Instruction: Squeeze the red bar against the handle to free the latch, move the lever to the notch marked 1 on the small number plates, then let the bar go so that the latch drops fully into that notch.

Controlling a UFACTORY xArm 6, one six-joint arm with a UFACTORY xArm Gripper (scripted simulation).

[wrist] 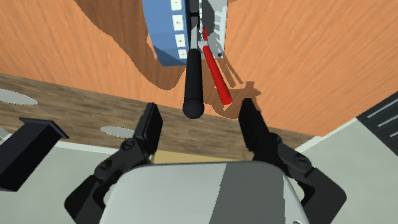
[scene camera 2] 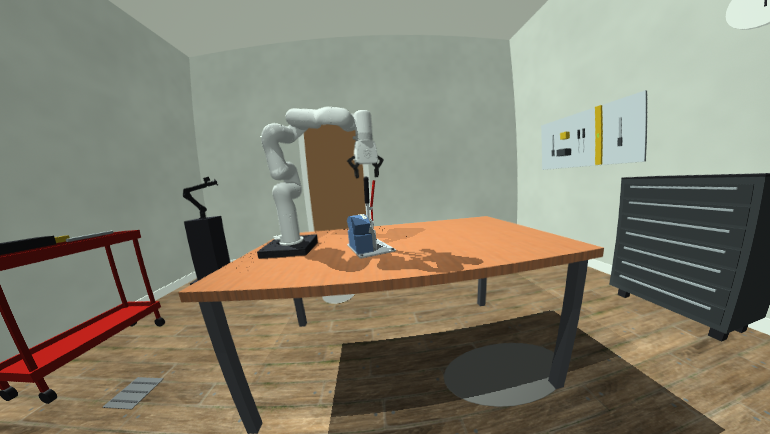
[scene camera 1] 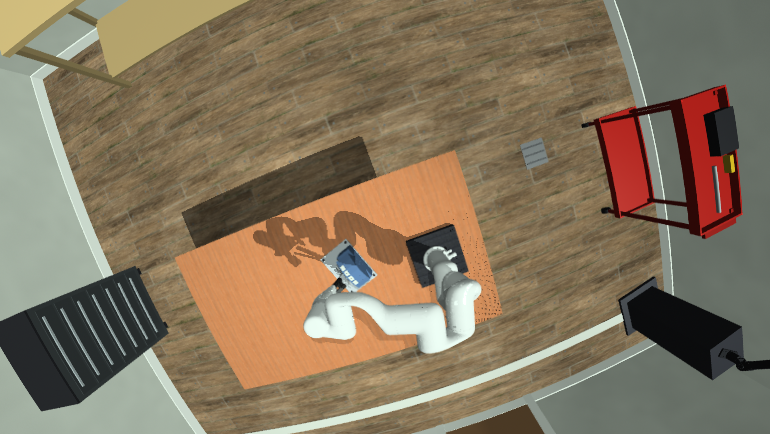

Labels:
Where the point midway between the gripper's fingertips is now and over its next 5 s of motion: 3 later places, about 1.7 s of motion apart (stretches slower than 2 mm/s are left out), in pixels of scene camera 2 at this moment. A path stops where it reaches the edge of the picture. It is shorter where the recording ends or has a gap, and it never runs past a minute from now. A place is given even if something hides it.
My gripper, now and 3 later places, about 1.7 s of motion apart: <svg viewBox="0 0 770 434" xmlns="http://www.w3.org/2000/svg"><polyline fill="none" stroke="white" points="367,177 368,189 364,189 361,191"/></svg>

